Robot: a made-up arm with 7 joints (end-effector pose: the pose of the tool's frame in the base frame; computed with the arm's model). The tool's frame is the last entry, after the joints.
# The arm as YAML. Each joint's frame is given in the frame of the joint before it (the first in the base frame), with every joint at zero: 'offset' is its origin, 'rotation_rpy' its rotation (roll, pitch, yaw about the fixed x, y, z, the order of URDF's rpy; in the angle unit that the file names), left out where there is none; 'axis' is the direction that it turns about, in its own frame. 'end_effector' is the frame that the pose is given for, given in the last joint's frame.
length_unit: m
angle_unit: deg
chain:
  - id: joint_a
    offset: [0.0, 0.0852, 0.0]
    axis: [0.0, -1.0, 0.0]
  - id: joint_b
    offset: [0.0, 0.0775, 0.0]
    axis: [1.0, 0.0, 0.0]
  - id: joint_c
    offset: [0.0, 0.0, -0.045]
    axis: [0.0, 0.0, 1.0]
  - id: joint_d
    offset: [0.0, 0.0, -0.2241]
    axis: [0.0, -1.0, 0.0]
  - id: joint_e
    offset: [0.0, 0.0, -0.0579]
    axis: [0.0, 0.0, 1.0]
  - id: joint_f
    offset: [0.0, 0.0, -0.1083]
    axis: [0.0, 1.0, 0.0]
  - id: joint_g
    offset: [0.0, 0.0, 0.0]
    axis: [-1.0, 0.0, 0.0]
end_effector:
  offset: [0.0, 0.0, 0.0]
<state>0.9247 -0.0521 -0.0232 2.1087 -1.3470 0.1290 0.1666</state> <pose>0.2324 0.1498 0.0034 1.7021 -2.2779 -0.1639</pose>
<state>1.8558 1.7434 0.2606 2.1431 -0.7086 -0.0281 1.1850</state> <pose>-0.1015 0.3329 0.1109 2.6112 -0.6756 -0.1663</pose>
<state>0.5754 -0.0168 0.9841 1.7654 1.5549 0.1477 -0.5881</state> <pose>0.2059 0.2945 -0.1516 -1.1392 -1.6767 1.9977</pose>
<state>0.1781 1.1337 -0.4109 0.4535 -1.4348 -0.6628 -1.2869</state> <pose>0.1018 0.5295 -0.1885 1.2712 -1.2395 -1.8841</pose>
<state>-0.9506 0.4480 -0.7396 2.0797 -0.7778 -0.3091 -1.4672</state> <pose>-0.1101 0.1560 -0.2104 0.4961 -1.8212 0.1132</pose>
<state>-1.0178 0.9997 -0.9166 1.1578 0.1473 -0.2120 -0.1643</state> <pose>-0.1923 0.3799 -0.2275 -0.2390 0.0775 -1.0237</pose>
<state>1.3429 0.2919 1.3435 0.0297 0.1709 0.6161 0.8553</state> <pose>0.4049 0.2926 -0.0928 -1.8394 -1.3446 0.7205</pose>
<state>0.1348 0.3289 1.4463 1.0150 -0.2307 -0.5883 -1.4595</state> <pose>0.0567 0.4105 -0.2874 -2.2459 0.7323 -1.9863</pose>
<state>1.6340 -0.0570 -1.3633 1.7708 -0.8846 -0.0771 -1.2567</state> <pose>0.2240 -0.0099 0.0478 0.0872 2.1533 0.0242</pose>
